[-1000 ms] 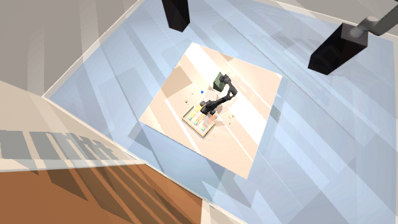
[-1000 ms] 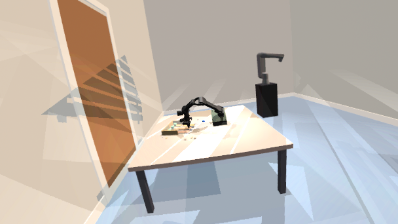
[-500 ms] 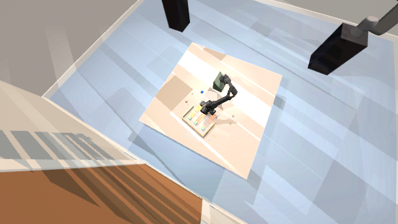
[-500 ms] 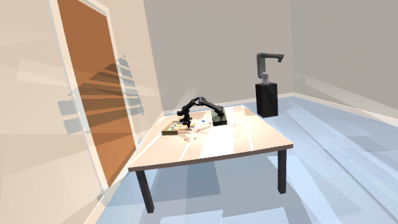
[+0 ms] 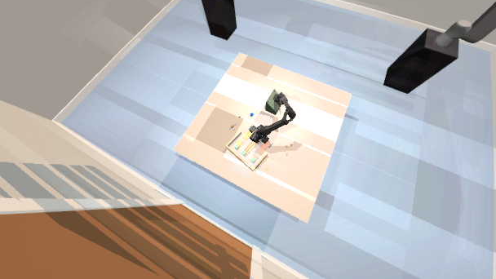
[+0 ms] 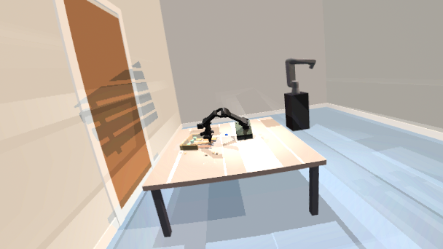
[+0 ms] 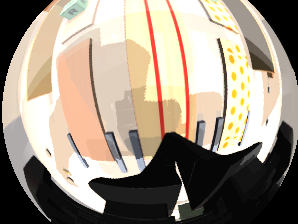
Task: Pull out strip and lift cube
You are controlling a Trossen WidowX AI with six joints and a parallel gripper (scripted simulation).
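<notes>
Now: gripper tip 90 mm short of the long tan strip and 20 mm to the left of it. Round my gripper tip: blue piece: 180 mm behind, 170 mm to the right; yellow dotted strip: 100 mm to the right.
</notes>
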